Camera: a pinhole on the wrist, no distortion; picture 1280 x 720 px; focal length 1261.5 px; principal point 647.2 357.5 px. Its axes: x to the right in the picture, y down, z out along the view. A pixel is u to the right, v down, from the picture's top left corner.
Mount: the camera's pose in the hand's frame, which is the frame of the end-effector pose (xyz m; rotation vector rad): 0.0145 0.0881 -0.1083 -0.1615 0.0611 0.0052
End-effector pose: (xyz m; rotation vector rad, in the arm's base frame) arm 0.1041 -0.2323 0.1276 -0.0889 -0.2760 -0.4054
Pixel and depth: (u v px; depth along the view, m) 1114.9 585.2 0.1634
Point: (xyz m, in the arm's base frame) 0.2253 -0.1266 0.1895
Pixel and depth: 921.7 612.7 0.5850
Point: 0.2699 0.0371 0.5911
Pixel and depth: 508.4 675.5 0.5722
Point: 0.1122 0.1298 0.5316
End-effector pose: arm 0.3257 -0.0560 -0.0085 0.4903 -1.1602 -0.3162
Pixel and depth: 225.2 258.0 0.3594
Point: 0.0541 0.0320 0.0673
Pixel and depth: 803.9 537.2 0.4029
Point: 0.0997 0.0237 0.2573
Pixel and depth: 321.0 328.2 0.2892
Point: 0.1392 0.0363 0.0815
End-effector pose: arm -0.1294 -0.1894 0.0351 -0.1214 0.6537 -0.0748
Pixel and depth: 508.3 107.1 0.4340
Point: 0.0731 -0.0867 0.2933
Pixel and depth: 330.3 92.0 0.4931
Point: 0.0558 -0.0809 0.3896
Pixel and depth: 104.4 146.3 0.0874
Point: -0.1513 -0.1022 0.0199
